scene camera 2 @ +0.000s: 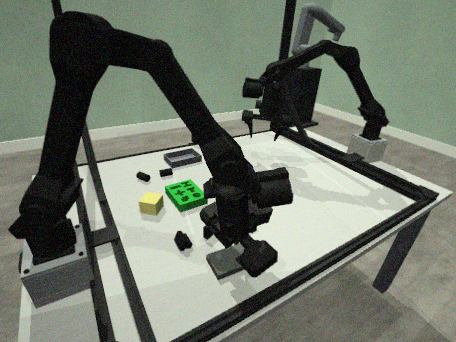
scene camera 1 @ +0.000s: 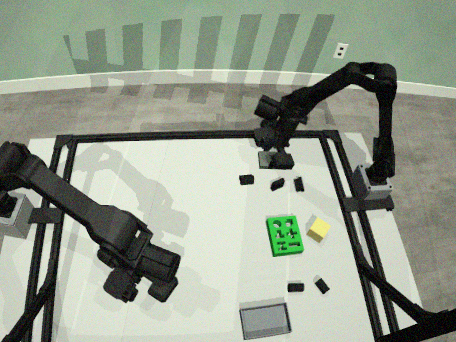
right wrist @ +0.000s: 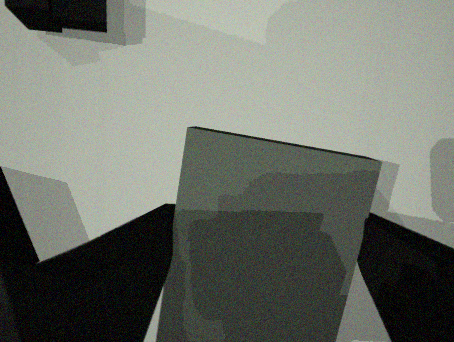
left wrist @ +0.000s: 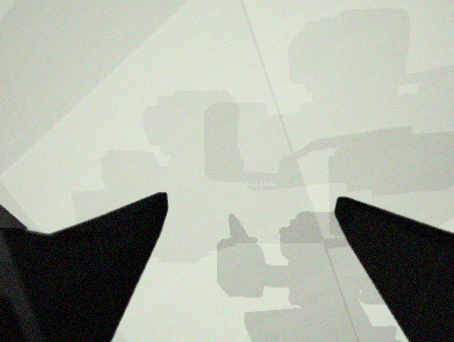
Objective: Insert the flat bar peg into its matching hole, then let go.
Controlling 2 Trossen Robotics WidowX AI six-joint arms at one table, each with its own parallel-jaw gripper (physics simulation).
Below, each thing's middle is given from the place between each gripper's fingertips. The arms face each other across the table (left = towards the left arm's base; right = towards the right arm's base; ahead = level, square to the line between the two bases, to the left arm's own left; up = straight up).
Labels:
Now: the grey tray (scene camera 1: 273,315) 29 cm to the right of my left hand, 12 cm behind it and 6 cm below it. From my left hand the other things lie so: green hole board (scene camera 1: 285,240) 39 cm to the right, 10 cm ahead, 6 cm below.
Right now my right hand is 27 cm past the green hole board, 1 cm to the right of it and 1 cm below it. From my right hand the other things lie so: grey tray (50 cm behind, 12 cm to the left, 1 cm above).

